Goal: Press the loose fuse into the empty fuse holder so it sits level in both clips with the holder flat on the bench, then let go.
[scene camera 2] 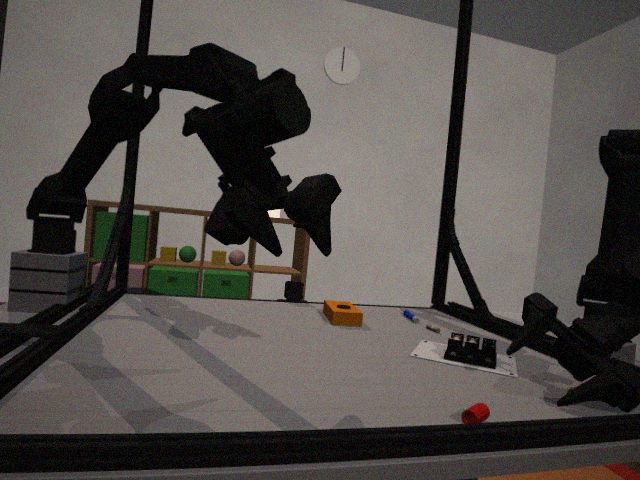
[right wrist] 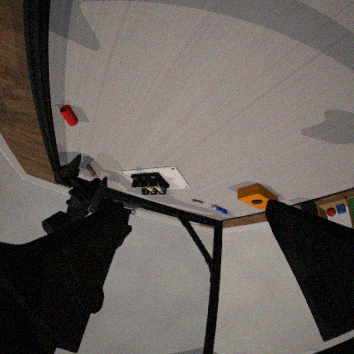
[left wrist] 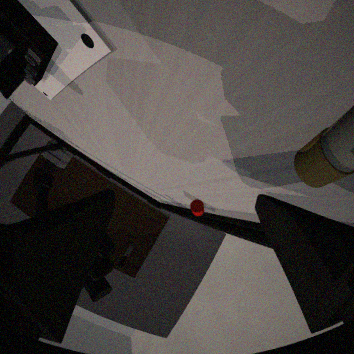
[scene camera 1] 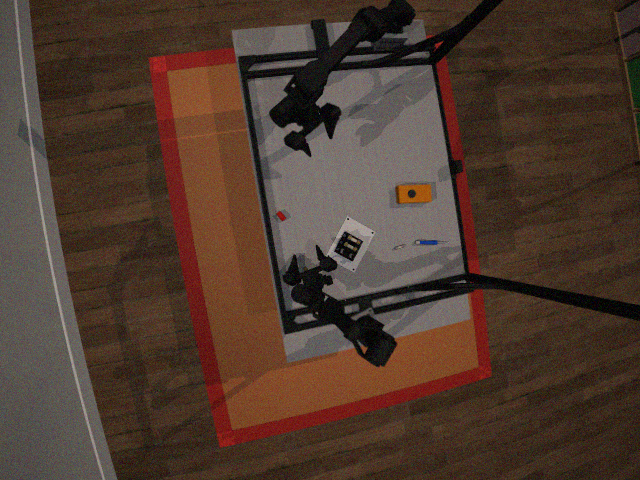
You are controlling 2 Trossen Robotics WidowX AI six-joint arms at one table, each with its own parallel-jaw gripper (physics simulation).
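Places are measured from the left arm's base along level axes (x ahead, y left, z up), in millimetres.
Pixels of known places: left gripper, between the fingertips: [scene camera 2: 531, 377] [right wrist: 91, 165] [left wrist: 187, 199] [scene camera 1: 305, 250]; right gripper, between the fingertips: [scene camera 2: 302, 254] [right wrist: 196, 208] [scene camera 1: 320, 147]; left arm's base, origin of its link: [scene camera 1: 364, 325]; right arm's base, origin of its link: [scene camera 2: 52, 252] [left wrist: 52, 161] [scene camera 1: 393, 24].
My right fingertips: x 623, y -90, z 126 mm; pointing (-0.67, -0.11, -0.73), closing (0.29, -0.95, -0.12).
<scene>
For each thing: its middle in the pictures, then the offset to it from my right fingertips.
- black fuse holder, middle of its body: [scene camera 2: 465, 347] [right wrist: 153, 184] [scene camera 1: 351, 244] 339 mm back, 5 mm left, 149 mm down
- red cylinder, middle of its body: [scene camera 2: 475, 414] [left wrist: 197, 207] [right wrist: 68, 115] [scene camera 1: 281, 216] 139 mm back, 191 mm left, 157 mm down
- orange box, middle of its body: [scene camera 2: 341, 311] [right wrist: 258, 198] [scene camera 1: 413, 194] 271 mm back, 294 mm right, 149 mm down
- blue-handled tool, middle of its body: [scene camera 2: 408, 314] [scene camera 1: 432, 242] [right wrist: 223, 210] 472 mm back, 290 mm right, 159 mm down
- small pale piece, middle of its body: [scene camera 2: 433, 328] [right wrist: 197, 201] [scene camera 1: 399, 247] 429 mm back, 161 mm right, 161 mm down
The black fuse holder [scene camera 1: 348, 245] [scene camera 2: 470, 354] [left wrist: 22, 47] [right wrist: 150, 180] stands on a white board [scene camera 1: 365, 231] [scene camera 2: 429, 350] [left wrist: 95, 54] [right wrist: 176, 175]. Two pale fuses sit in it; its slot at the lower left in scene camera 1 looks empty. The loose fuse, glass with a brass cap, [left wrist: 320, 157] [right wrist: 90, 170] shows at the left wrist view's right edge; it is hidden in scene camera 1. My left gripper [scene camera 1: 306, 251] [scene camera 2: 534, 378] [left wrist: 187, 199] is open and empty, low beside the board, close to the loose fuse. My right gripper [scene camera 1: 320, 146] [scene camera 2: 303, 254] [right wrist: 196, 208] is open and empty, high above the bench.
A red cylinder [scene camera 1: 280, 215] [scene camera 2: 475, 413] [left wrist: 197, 207] [right wrist: 69, 115] lies near the bench edge. An orange box [scene camera 1: 423, 193] [scene camera 2: 345, 316] [right wrist: 252, 192], a blue-handled tool [scene camera 1: 428, 242] [scene camera 2: 409, 315] [right wrist: 220, 210] and a small pale piece [scene camera 1: 399, 246] [scene camera 2: 433, 328] [right wrist: 197, 201] lie beyond the board. Black frame bars edge the bench.
</scene>
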